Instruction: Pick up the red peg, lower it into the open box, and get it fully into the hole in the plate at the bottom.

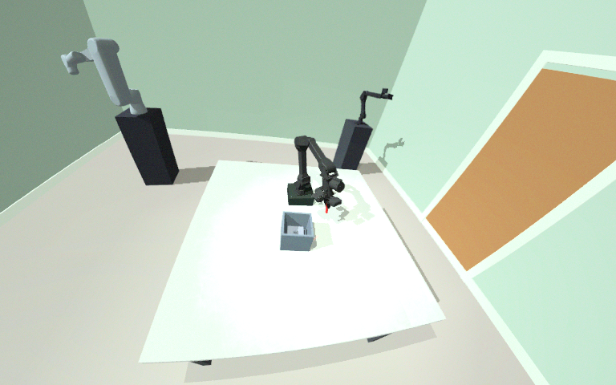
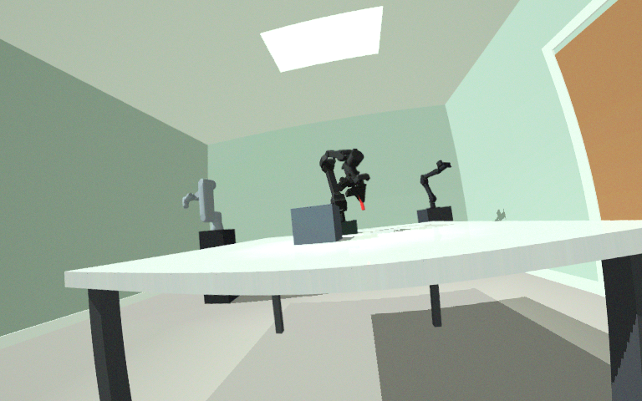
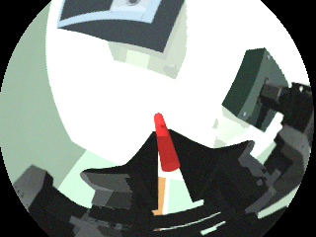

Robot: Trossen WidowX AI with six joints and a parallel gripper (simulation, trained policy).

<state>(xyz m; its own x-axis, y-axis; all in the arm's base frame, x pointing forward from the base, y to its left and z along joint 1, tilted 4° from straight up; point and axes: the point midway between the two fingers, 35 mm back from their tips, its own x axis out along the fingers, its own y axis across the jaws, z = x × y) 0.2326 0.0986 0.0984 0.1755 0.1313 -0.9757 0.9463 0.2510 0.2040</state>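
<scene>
Right now my gripper tip is 200 mm to the left of the pale plate, 100 mm above it and 90 mm short of it. Round my gripper tip: red peg: 10 mm to the right, 10 mm above.
</scene>
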